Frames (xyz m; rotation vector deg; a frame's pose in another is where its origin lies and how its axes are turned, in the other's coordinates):
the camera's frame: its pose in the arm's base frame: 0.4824 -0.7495 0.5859 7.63 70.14 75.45
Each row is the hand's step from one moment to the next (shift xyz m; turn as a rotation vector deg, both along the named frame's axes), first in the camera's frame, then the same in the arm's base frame.
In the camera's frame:
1: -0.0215 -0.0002 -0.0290 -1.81 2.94 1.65
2: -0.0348 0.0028 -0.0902 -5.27 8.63 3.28
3: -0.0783 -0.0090 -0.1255 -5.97 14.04 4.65
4: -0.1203 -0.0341 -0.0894 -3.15 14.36 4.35
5: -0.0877 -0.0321 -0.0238 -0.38 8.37 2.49
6: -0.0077 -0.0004 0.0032 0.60 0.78 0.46
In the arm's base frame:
1: -0.0162 -0.0323 0.0003 -0.30 0.48 3.78
2: -0.0596 -0.0745 -0.0158 -2.04 0.60 10.42
3: -0.0679 -0.1311 -0.0131 -4.40 2.62 15.10
4: -0.0160 -0.1525 0.0102 -5.45 4.75 13.52
5: 0.0231 -0.0914 0.0201 -3.54 3.87 6.99
6: 0.0043 -0.0044 0.0057 -0.31 0.97 0.37

